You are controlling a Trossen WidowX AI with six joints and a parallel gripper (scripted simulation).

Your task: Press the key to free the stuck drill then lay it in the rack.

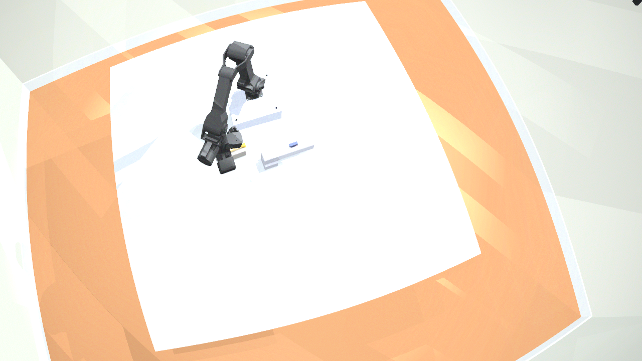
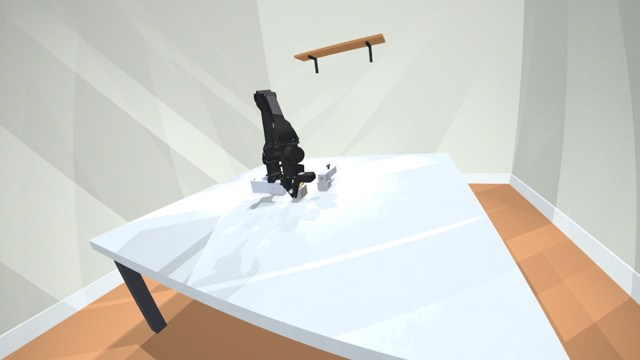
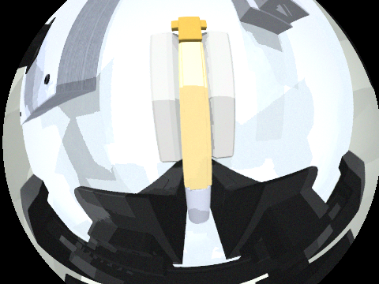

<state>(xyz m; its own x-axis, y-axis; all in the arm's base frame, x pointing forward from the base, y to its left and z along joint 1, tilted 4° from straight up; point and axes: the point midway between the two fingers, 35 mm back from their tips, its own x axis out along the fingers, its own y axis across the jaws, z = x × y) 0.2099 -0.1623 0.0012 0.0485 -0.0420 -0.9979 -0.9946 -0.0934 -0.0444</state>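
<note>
My gripper tip is now 4 cm to the right of the yellow drill and 3 cm below it. Also, from my gripper tip: blue key 25 cm to the left, 5 cm ahead, 4 cm above; then grey rack 5 cm to the left, 1 cm above; then pale holder block 22 cm to the left, 5 cm ahead, 3 cm above.
</note>
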